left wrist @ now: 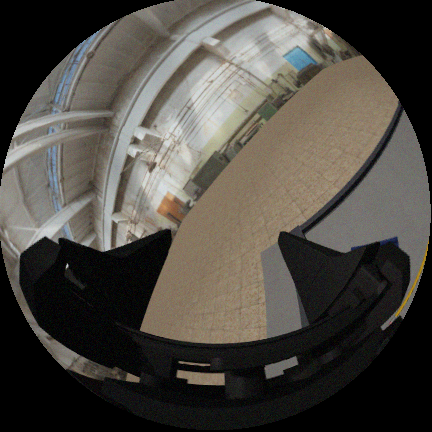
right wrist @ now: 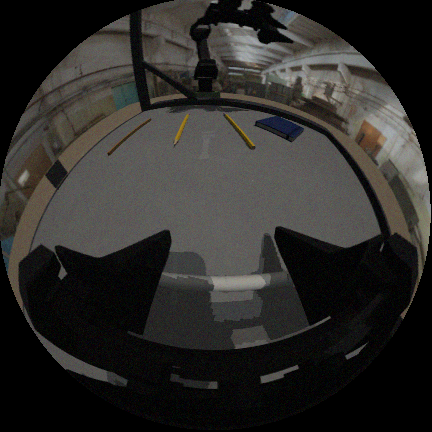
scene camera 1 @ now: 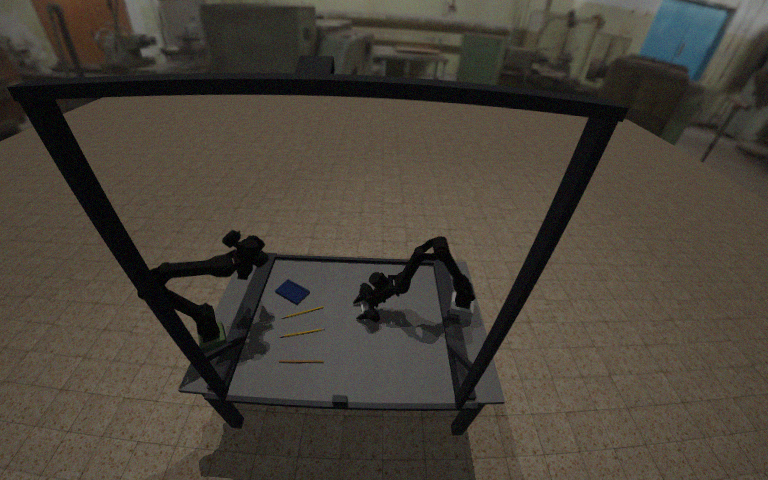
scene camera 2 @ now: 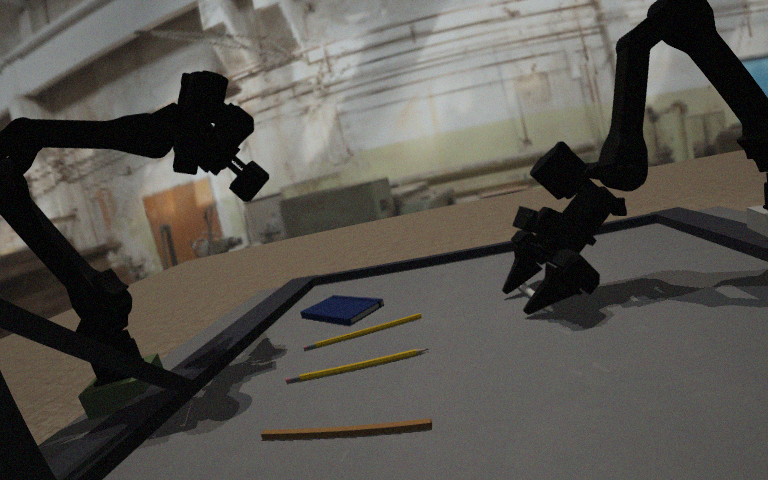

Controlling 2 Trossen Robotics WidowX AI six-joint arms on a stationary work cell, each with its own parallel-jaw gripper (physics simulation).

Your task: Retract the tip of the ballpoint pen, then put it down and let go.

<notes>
The left gripper (scene camera 2: 234, 162) is open, with nothing in its grasp. The table carries a blue block (scene camera 2: 346, 310). Further things: the right gripper (scene camera 2: 514, 302).
The left gripper shows as well in the left wrist view (left wrist: 226, 236). The right gripper shows as well in the right wrist view (right wrist: 223, 234).
</notes>
